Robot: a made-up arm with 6 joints. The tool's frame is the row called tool.
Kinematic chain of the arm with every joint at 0, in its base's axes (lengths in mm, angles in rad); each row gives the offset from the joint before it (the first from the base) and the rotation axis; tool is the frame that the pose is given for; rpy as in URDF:
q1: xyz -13 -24 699 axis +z
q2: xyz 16 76 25 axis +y
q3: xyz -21 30 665 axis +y
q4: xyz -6 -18 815 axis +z
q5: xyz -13 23 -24 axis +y
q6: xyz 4 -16 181 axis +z
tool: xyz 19 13 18 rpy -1.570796 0 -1.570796
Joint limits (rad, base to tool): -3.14..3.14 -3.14..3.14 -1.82..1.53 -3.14..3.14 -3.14..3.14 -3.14..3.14
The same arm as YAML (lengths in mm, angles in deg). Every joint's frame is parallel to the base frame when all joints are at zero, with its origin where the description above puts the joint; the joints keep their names.
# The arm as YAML. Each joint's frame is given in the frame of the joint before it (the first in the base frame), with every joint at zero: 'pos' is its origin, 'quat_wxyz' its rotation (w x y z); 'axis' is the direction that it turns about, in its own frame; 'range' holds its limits. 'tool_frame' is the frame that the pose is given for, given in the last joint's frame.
length_unit: mm
angle_unit: deg
joints:
  - joint: q1
    pos: [-13.0, -24.0, 699.0]
    quat_wxyz: [1.0, 0.0, 0.0, 0.0]
    axis: [0.0, 0.0, 1.0]
    range: [-179.91, 179.91]
  - joint: q2
    pos: [16.0, 76.0, 25.0]
    quat_wxyz: [1.0, 0.0, 0.0, 0.0]
    axis: [0.0, 1.0, 0.0]
    range: [-179.91, 179.91]
  - joint: q3
    pos: [-21.0, 30.0, 665.0]
    quat_wxyz: [1.0, 0.0, 0.0, 0.0]
    axis: [0.0, 1.0, 0.0]
    range: [-104.28, 87.66]
  - joint: q4
    pos: [-6.0, -18.0, 815.0]
    quat_wxyz: [1.0, 0.0, 0.0, 0.0]
    axis: [0.0, 0.0, 1.0]
    range: [-179.91, 179.91]
  - joint: q5
    pos: [-13.0, 23.0, -24.0]
    quat_wxyz: [1.0, 0.0, 0.0, 0.0]
    axis: [0.0, 1.0, 0.0]
    range: [-179.91, 179.91]
  - joint: q6
    pos: [4.0, -16.0, 181.0]
    quat_wxyz: [1.0, 0.0, 0.0, 0.0]
    axis: [0.0, 0.0, 1.0]
    range: [-179.91, 179.91]
tool_frame:
  pos: [19.0, 13.0, 18.0]
  quat_wxyz: [0.5, -0.5, 0.5, -0.5]

